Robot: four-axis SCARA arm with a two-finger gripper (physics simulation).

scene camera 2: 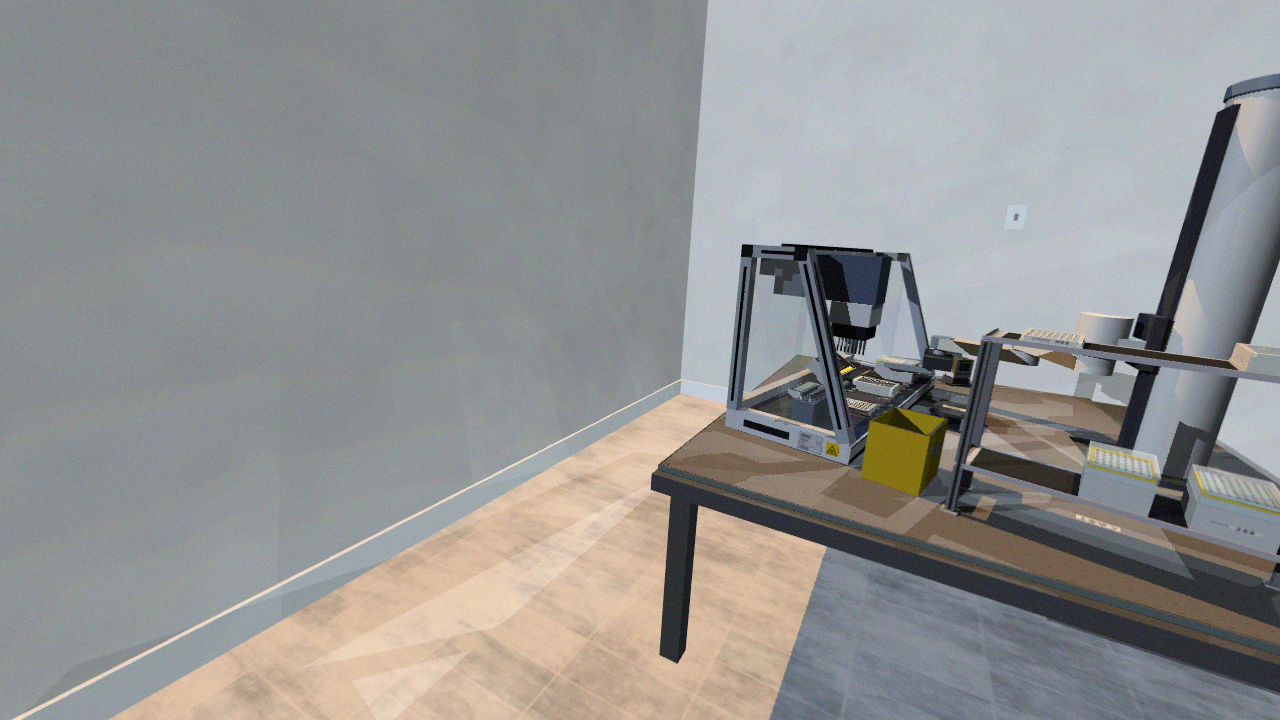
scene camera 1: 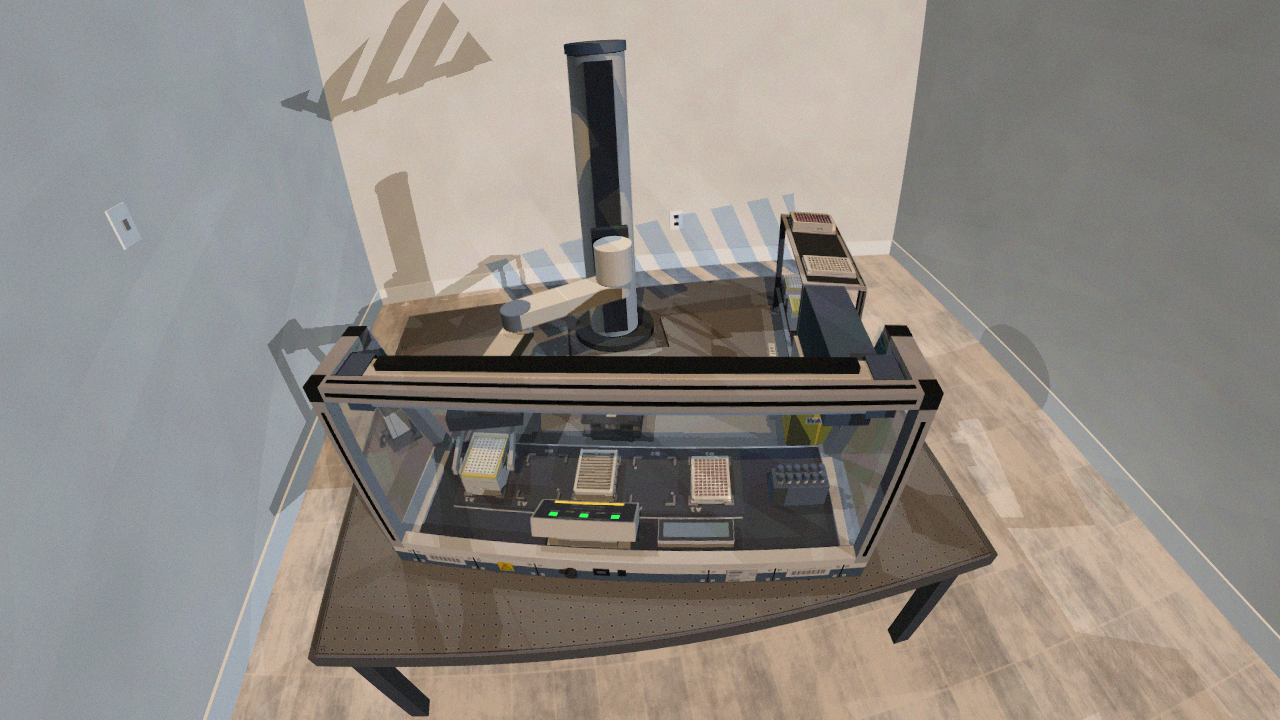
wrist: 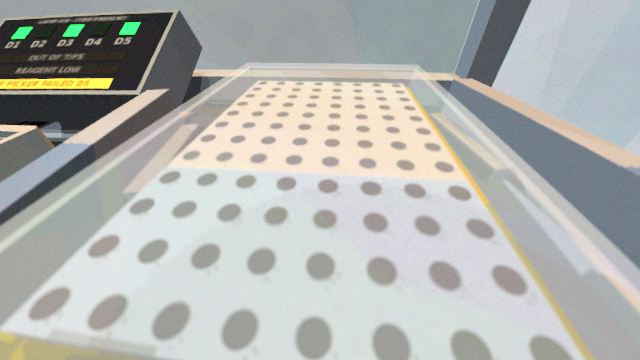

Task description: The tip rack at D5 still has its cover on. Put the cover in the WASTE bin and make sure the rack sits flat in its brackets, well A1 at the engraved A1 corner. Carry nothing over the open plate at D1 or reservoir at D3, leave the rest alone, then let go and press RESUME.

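Where they show: gripper, fingertip midpoint: [scene camera 2: 885, 360] [scene camera 1: 482, 469] [wrist: 317, 105]; arm's base, origin of the base link: [scene camera 1: 614, 328].
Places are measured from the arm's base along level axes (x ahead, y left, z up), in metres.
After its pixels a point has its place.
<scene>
The tip rack [scene camera 1: 484, 465] [wrist: 300, 210] stands at D5. Its clear cover [wrist: 565, 245] is over it, with walls around the perforated top. My gripper [scene camera 1: 486, 453] @(x 0.658, y -0.351, z 0.117 m) is open, with a finger on either side of the covered rack; the fingers are hard to make out in the wrist view. Whether the rack sits flat, and where its well A1 lies, I cannot tell. The yellow WASTE bin [scene camera 1: 804, 430] [scene camera 2: 904, 453] @(x 0.567, y 0.533, z 0.098 m) stands behind the enclosure. The reservoir [scene camera 1: 596, 473] @(x 0.677, y -0.104, z 0.089 m) is at D3, the open plate [scene camera 1: 710, 480] at D1. The RESUME button is not legible.
The console [scene camera 1: 584, 521] [wrist: 75, 55] @(x 0.795, y -0.150, z 0.122 m) shows green lamps for D1, D3 and D5 and a yellow pickup-failed line for D5. The enclosure's side frame [wrist: 560, 145] runs close to the right of the rack. A dark tube block [scene camera 1: 798, 481] stands beside D1. A shelf unit [scene camera 2: 975, 407] @(x 0.469, y 0.576, z 0.233 m) stands near the bin.
</scene>
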